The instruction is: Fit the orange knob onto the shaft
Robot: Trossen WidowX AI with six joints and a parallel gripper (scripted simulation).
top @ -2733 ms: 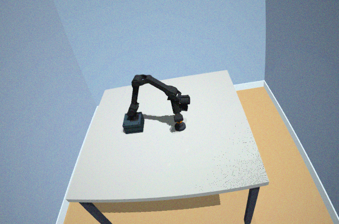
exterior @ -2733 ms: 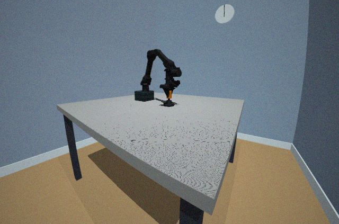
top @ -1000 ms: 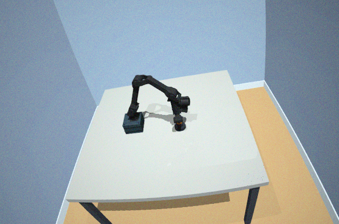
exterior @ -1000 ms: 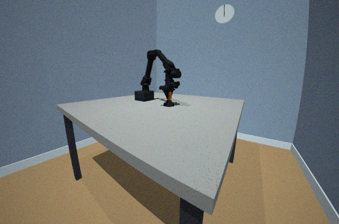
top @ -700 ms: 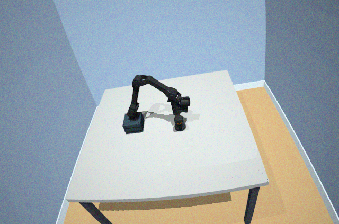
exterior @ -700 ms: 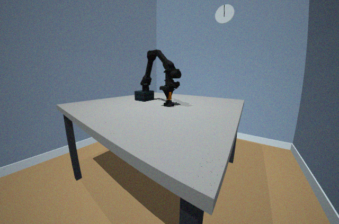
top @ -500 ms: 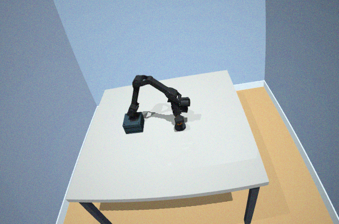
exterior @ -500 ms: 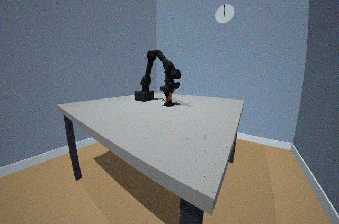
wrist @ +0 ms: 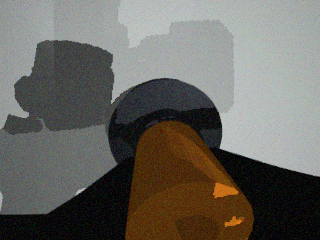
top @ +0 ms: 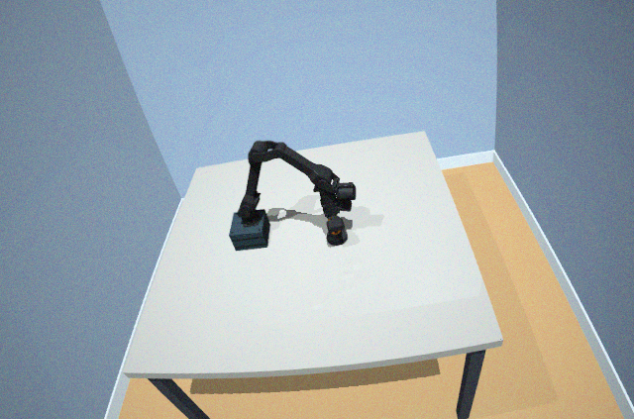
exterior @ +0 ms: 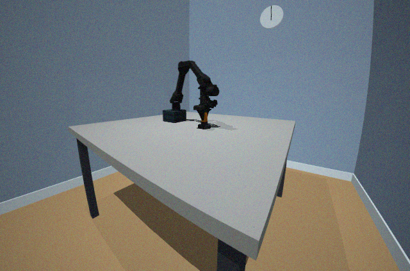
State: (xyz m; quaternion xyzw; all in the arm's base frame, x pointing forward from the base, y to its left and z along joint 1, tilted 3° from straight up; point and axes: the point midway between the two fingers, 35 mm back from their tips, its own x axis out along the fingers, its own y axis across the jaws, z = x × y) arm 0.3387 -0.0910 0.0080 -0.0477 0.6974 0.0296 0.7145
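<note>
Right now my gripper tip is 20 mm below the orange knob. The rest, counted from my gripper tip: round pedestal: 20 mm below.
</note>
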